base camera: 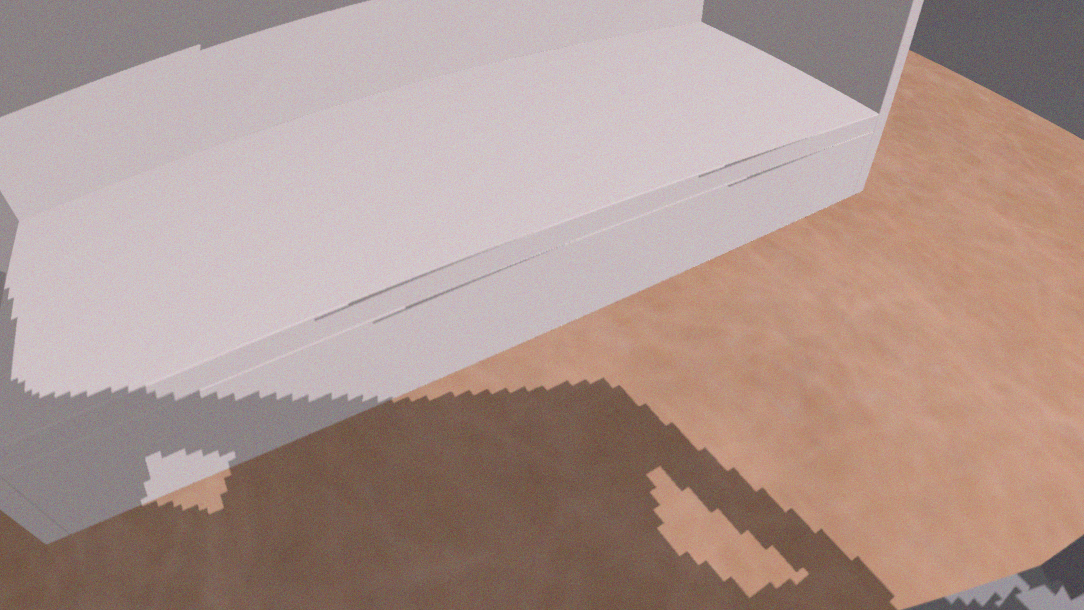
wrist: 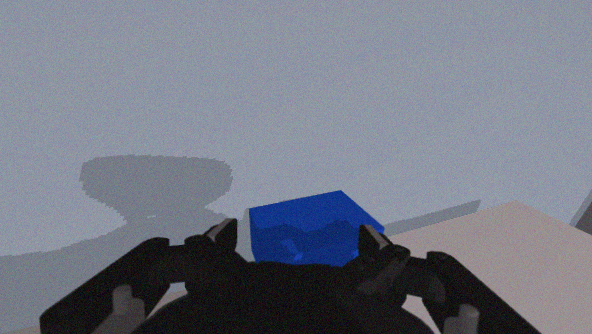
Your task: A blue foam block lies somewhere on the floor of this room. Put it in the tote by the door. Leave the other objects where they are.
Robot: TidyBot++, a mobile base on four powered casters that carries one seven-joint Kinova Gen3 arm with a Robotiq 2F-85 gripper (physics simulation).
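Frame: origin at the arm's base, x back, y right, z up, level; millimetres.
Where they show: gripper, fingertip midpoint: (wrist: 297, 234).
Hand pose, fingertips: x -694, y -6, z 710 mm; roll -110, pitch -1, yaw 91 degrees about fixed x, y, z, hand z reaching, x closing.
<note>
After its pixels a point has its place.
The blue foam block (wrist: 308, 213) @[y 1, x -722, z 709 mm] shows in the wrist view, low and centre. It rests on a pale surface (wrist: 468, 246) @[y 162, x -746, z 664 mm] close to a grey wall (wrist: 287, 90) @[y -20, x -743, z 801 mm]. My gripper (wrist: 297, 234) @[y -6, x -694, z 710 mm] is open wide, with one black finger on each side of the block. The fingertips reach about level with the block's near face, and its lower part is hidden behind the gripper body. Neither the block nor the gripper shows in the base camera view.
A long white sofa-like bench (base camera: 422, 210) @[y -46, x -457, z -296 mm] fills the upper left of the base camera view. Wooden floor (base camera: 883, 336) @[y 311, x -385, z -396 mm] lies to its right and front. My own dark shadow (base camera: 464, 503) @[y -32, x -289, z -396 mm] falls on the floor in front of me.
</note>
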